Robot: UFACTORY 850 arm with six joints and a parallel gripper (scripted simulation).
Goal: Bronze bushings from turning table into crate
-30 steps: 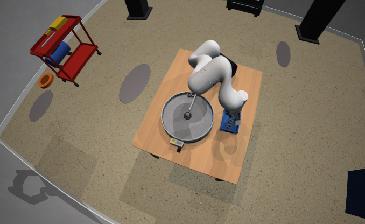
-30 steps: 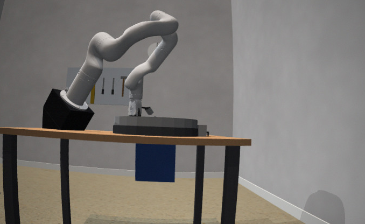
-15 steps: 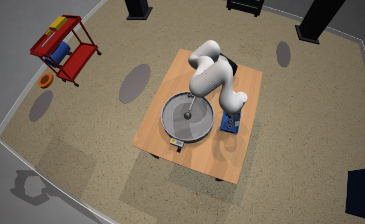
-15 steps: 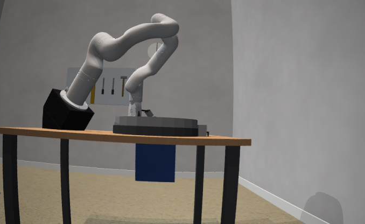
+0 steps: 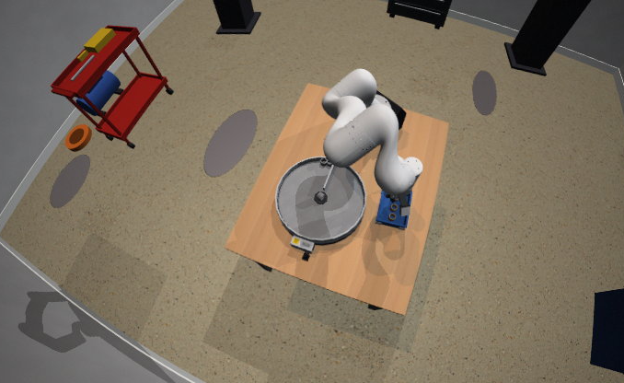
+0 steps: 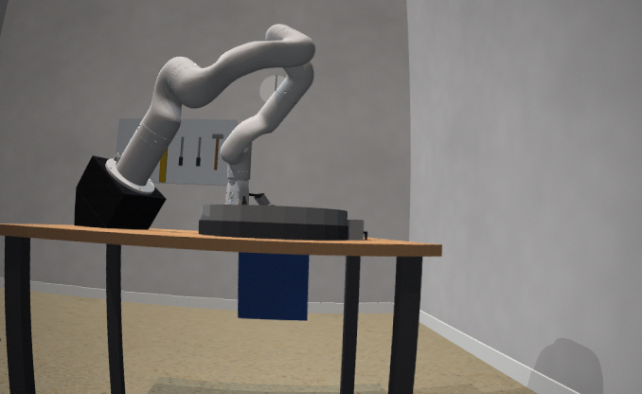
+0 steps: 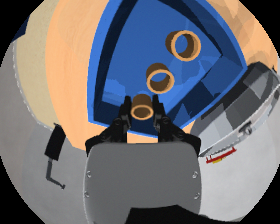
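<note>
Now: the blue crate 5 cm ahead of my hand, 1 cm to the right of it and 1 cm below it. Round my hand: grey turning table: 36 cm to the right, 7 cm ahead, 1 cm above.
</note>
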